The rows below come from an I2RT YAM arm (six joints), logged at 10 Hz.
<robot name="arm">
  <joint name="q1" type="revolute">
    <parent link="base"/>
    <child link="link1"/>
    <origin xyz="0 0 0.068" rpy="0 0 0"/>
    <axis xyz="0 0 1"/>
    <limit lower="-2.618" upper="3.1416"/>
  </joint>
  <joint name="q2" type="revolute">
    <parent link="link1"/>
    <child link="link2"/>
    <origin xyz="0.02 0.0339 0.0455" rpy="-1.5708 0 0"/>
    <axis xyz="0 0 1"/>
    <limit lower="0" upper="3.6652"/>
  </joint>
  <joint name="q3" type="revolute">
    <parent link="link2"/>
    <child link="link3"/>
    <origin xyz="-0.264 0 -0.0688" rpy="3.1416 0 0"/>
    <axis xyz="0 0 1"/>
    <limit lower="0" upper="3.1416"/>
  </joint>
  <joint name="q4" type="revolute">
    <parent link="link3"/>
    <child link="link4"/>
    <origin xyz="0.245 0.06 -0.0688" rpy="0 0 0"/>
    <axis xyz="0 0 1"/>
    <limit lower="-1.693" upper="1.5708"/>
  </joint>
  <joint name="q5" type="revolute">
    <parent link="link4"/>
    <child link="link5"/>
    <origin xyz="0.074 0.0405 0.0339" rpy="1.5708 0 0"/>
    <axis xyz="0 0 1"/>
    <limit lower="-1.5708" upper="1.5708"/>
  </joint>
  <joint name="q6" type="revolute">
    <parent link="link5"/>
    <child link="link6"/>
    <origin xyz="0.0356 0 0.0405" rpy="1.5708 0 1.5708"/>
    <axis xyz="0 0 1"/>
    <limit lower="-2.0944" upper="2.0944"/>
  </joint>
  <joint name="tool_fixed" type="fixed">
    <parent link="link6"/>
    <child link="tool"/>
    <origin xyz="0 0 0" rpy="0 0 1.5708"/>
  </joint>
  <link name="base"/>
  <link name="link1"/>
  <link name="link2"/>
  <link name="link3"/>
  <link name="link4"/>
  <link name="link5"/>
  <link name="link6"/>
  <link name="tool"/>
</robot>
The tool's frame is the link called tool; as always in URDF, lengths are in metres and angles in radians.
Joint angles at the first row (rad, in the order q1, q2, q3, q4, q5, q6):
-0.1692 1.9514 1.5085 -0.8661 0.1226 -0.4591
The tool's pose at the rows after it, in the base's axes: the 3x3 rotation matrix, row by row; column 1 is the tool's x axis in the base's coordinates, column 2 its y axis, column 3 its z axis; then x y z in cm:
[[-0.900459, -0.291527, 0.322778], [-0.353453, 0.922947, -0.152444], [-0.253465, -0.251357, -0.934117]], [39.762, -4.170, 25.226]
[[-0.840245, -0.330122, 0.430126], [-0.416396, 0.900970, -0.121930], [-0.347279, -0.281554, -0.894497]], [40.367, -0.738, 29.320]
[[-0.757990, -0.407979, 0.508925], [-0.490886, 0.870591, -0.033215], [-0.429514, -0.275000, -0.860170]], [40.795, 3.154, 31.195]
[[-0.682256, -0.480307, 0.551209], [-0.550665, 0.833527, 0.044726], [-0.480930, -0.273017, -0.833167]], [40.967, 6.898, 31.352]
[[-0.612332, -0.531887, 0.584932], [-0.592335, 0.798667, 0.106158], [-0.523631, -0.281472, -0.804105]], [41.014, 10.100, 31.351]
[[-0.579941, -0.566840, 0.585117], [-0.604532, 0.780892, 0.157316], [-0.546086, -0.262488, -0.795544]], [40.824, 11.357, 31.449]
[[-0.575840, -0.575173, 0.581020], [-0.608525, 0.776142, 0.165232], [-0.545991, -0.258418, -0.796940]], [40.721, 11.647, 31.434]
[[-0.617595, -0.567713, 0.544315], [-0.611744, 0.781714, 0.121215], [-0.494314, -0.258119, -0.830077]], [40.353, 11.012, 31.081]
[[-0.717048, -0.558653, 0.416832], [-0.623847, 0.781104, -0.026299], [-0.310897, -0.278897, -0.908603]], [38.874, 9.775, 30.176]
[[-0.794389, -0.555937, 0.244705], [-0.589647, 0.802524, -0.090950], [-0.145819, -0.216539, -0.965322]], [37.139, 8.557, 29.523]
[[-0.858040, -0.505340, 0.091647], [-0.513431, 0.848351, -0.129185], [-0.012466, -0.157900, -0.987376]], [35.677, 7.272, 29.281]
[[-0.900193, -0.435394, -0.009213], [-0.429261, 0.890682, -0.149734], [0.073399, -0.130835, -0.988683]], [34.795, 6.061, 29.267]
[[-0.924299, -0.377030, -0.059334], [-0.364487, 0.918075, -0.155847], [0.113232, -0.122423, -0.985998]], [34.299, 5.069, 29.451]
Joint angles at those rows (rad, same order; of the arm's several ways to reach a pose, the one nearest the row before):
-0.0937 1.9213 1.6562 -0.9607 0.1219 -0.4549
-0.0078 1.9011 1.7740 -0.9947 0.1188 -0.4400
0.0837 1.8995 1.8309 -0.9718 0.0757 -0.4412
0.1711 1.9037 1.8305 -0.9134 0.0498 -0.4412
0.2447 1.9114 1.8279 -0.8517 0.0387 -0.4408
0.2718 1.9114 1.8278 -0.8364 0.0055 -0.4408
0.2787 1.9114 1.8278 -0.8387 0.0010 -0.4408
0.2688 1.9110 1.8278 -0.8967 0.0277 -0.4400
0.2581 1.9106 1.8278 -1.0767 0.1322 -0.4378
0.2401 1.9110 1.8278 -1.2674 0.1471 -0.3984
0.2153 1.9110 1.8279 -1.4250 0.1463 -0.3275
0.1871 1.9110 1.8278 -1.5250 0.1459 -0.2600
0.1615 1.9064 1.8278 -1.5768 0.1448 -0.2150

